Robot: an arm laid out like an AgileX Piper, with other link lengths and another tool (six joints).
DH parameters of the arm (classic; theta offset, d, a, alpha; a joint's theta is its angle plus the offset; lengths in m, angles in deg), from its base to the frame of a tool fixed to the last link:
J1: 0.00 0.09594 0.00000 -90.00
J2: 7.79 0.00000 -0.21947 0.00
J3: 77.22 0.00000 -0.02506 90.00
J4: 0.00 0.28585 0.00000 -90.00
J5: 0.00 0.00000 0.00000 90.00
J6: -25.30 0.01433 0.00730 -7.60
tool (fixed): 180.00 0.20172 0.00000 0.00
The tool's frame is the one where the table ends.
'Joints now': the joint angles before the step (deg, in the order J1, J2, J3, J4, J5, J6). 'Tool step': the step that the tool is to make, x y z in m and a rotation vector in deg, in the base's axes. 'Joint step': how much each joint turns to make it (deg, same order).
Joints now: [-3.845, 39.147, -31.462, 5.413, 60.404, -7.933]
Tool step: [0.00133, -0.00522, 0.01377, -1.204, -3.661, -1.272]
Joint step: [0.017, -3.839, 0.000, -1.680, 0.001, 1.502]
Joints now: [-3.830, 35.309, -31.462, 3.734, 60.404, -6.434]
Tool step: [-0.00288, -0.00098, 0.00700, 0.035, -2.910, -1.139]
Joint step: [0.001, -4.423, 1.450, -0.477, 0.002, 1.324]
